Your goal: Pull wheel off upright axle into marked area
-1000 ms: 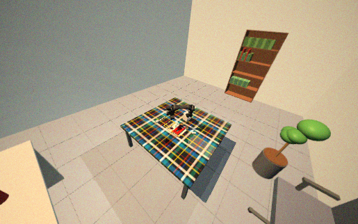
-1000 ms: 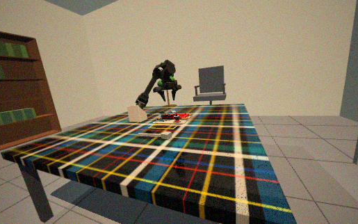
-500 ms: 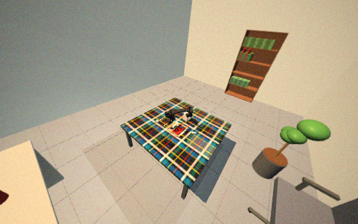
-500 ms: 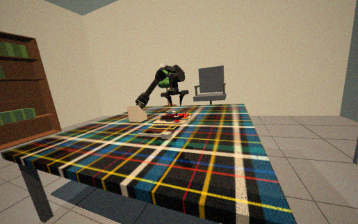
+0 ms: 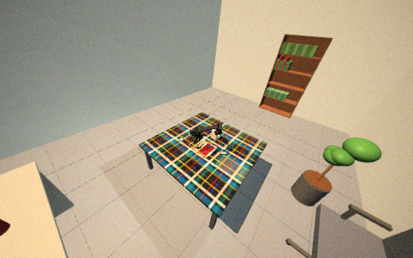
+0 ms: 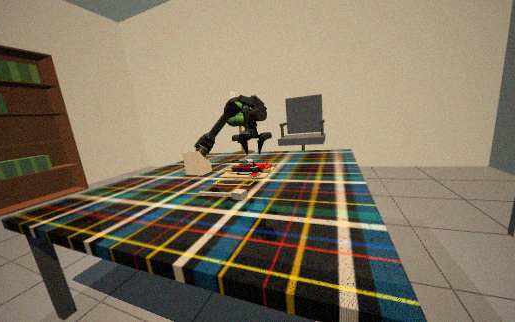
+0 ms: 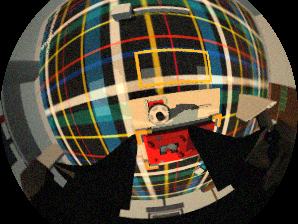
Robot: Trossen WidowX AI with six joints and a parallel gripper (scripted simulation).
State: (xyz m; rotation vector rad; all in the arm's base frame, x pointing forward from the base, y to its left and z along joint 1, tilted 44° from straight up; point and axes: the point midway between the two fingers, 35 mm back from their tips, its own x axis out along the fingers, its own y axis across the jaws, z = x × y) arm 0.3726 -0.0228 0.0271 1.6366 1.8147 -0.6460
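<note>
The wheel is 7 cm below my gripper tip. Also, from my gripper tip: upright axle: 8 cm below.
</note>
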